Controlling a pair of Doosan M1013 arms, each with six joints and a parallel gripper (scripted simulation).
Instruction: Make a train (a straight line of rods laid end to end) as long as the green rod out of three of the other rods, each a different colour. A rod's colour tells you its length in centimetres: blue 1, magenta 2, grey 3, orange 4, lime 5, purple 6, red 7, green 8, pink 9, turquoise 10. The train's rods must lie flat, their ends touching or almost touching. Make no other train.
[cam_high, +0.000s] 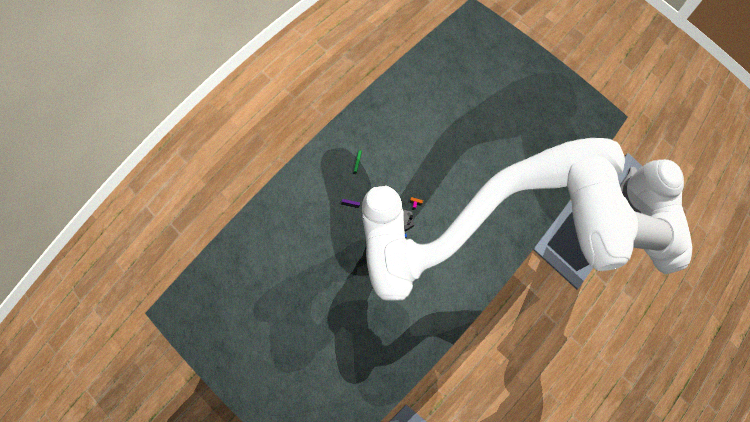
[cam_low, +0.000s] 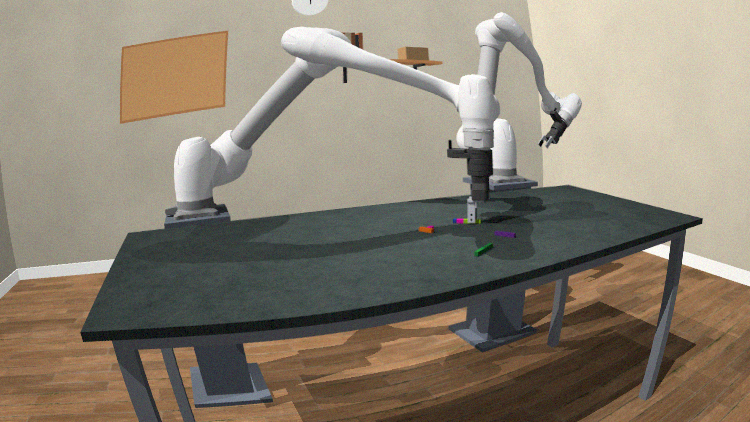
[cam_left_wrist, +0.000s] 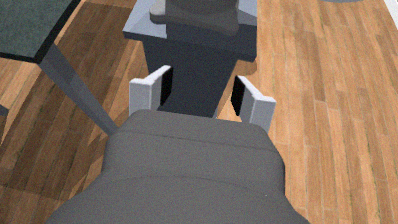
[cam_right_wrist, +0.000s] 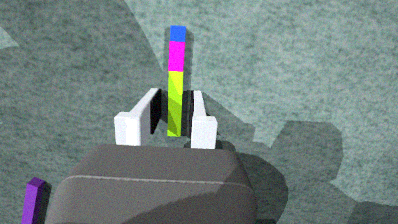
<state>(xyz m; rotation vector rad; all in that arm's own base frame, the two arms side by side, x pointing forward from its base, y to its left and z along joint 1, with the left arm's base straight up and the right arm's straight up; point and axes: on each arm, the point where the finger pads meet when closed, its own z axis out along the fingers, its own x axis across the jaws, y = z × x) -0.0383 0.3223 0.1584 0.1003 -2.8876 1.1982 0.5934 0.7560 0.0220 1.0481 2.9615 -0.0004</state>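
Observation:
My right gripper is now 2 cm above the lime rod. The rest, counted from my right hand: orange rod 16 cm to the right, 2 cm below, 1 cm ahead; then blue rod 4 cm to the right, 3 cm behind, 2 cm below; then purple rod 17 cm ahead, 2 cm below, 1 cm to the right.

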